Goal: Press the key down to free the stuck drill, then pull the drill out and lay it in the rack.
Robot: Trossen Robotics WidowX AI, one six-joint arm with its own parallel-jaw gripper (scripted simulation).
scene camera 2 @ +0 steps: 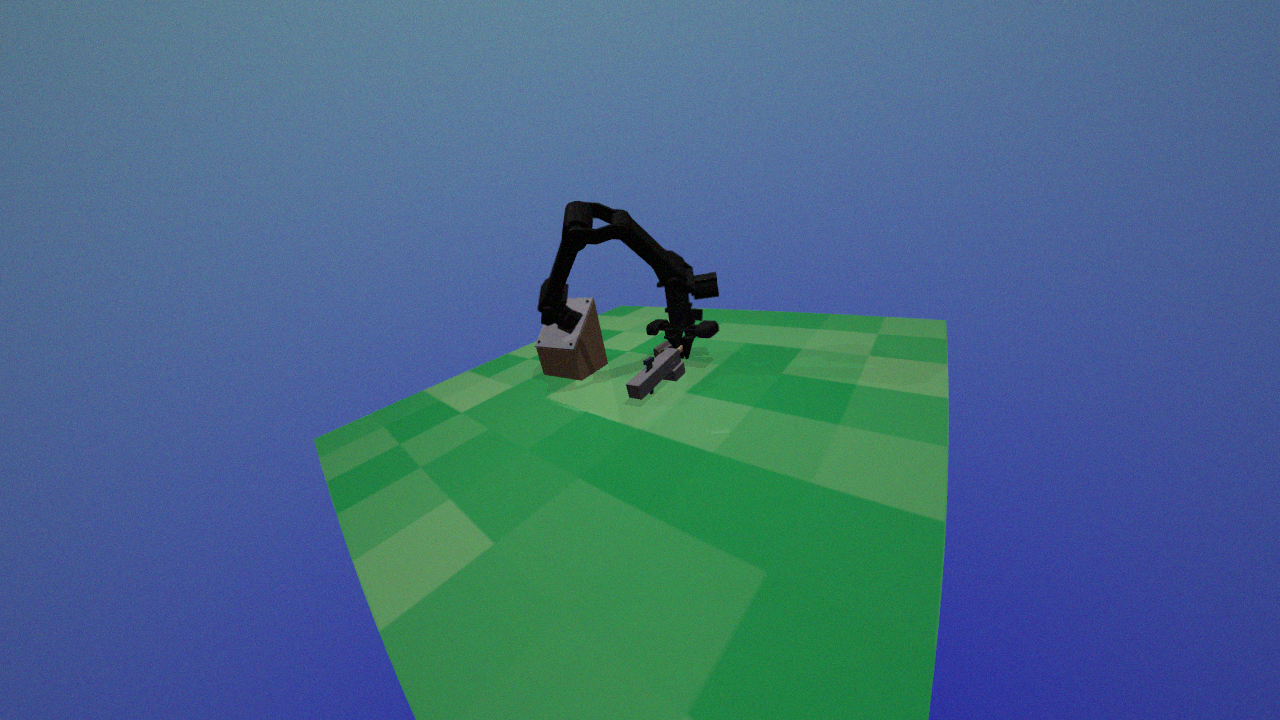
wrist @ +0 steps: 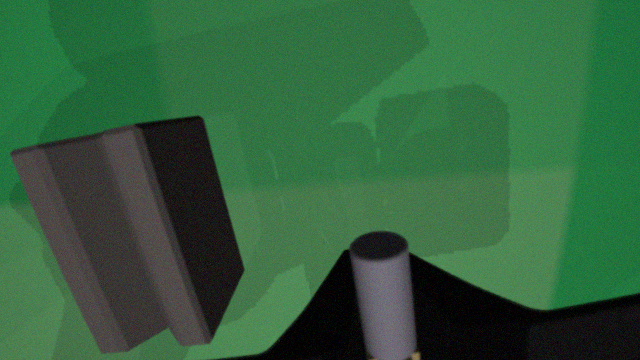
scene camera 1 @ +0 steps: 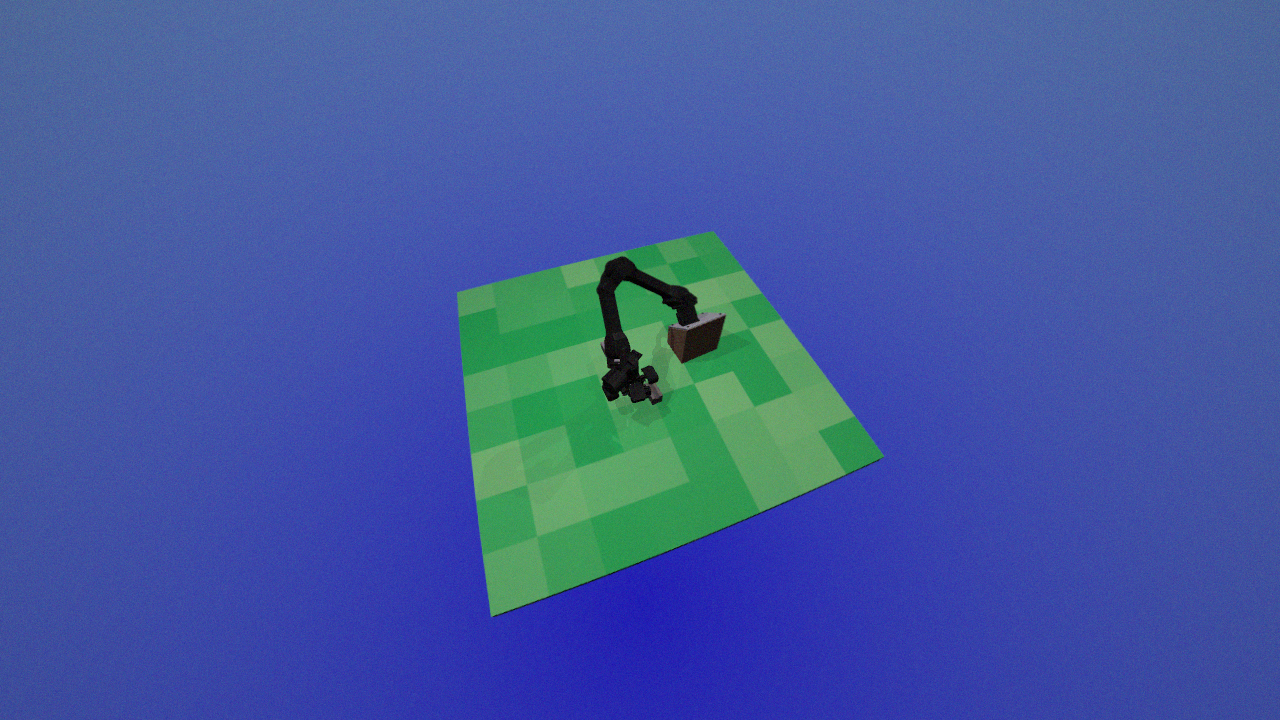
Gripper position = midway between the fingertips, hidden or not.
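Observation:
My gripper (scene camera 2: 685, 358) (wrist: 368, 257) (scene camera 1: 631, 395) is holding a drill, and there's a rack (wrist: 136, 218) that I can see as well.

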